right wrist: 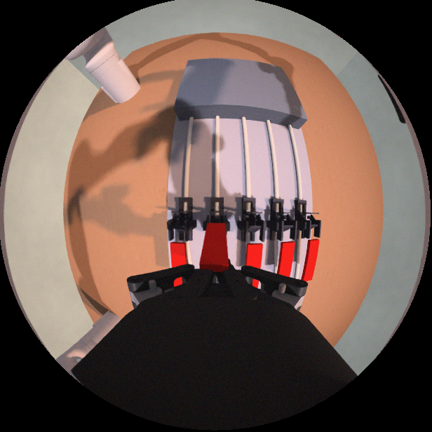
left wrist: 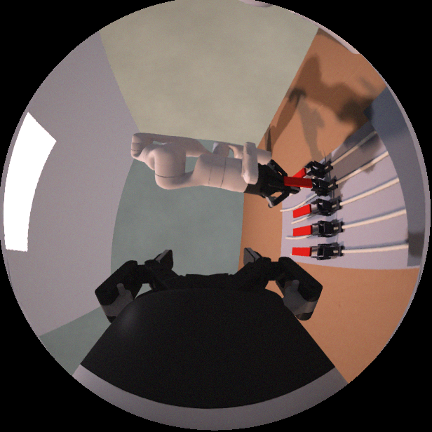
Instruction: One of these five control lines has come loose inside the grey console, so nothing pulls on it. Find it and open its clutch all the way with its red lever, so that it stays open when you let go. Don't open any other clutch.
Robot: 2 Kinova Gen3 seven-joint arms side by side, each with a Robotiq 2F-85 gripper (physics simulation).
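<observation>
The grey console (right wrist: 230, 87) (left wrist: 392, 117) has five pale control lines running from it through black clutches with red levers. In the right wrist view, the second lever from the left (right wrist: 215, 242) stands raised towards the camera, while the leftmost lever (right wrist: 178, 254), middle lever (right wrist: 254, 254), fourth lever (right wrist: 286, 257) and rightmost lever (right wrist: 311, 260) lie lower. My right gripper (right wrist: 217, 261) (left wrist: 298, 189) is partly open at the raised lever's free end, with gaps beside the lever. My left gripper (left wrist: 207, 257) is open and empty, away from the clutches. Which line is loose cannot be told.
The lines lie over a pale board (right wrist: 230, 175) on the orange-brown table (right wrist: 345, 175) (left wrist: 365, 310). The neighbouring levers are close to the right gripper on both sides. The white right arm (left wrist: 205, 167) reaches in from the left in the left wrist view. Part of a white arm (right wrist: 115, 75) shows at the upper left in the right wrist view.
</observation>
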